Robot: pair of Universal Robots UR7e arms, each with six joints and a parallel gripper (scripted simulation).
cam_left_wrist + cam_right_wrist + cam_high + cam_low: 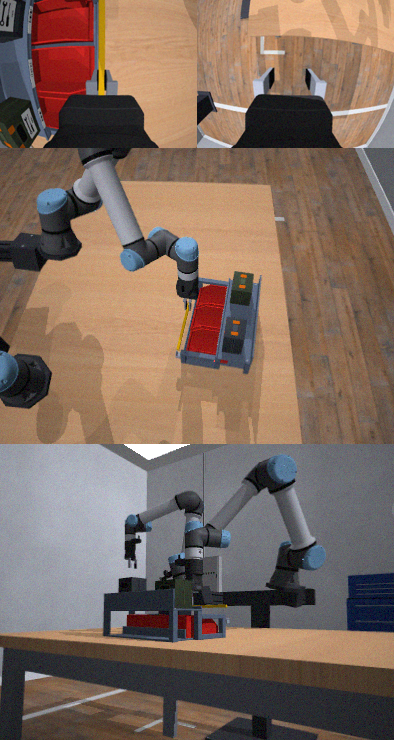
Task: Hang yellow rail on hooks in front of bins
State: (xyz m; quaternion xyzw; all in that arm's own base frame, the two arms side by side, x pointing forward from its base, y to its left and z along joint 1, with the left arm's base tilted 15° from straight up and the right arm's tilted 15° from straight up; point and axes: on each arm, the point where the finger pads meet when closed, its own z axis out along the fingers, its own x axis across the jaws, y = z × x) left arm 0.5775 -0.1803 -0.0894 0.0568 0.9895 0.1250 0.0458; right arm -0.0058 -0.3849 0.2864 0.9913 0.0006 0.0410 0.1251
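Observation:
My left hand is 13 cm short of the grey-blue shelf, 3 cm to the left of it and 6 cm above it. Round my left hand: yellow rail: 2 cm below; then dark box: 17 cm ahead, 16 cm to the right, 3 cm above; then green box: 22 cm ahead, 7 cm to the left, 2 cm above.

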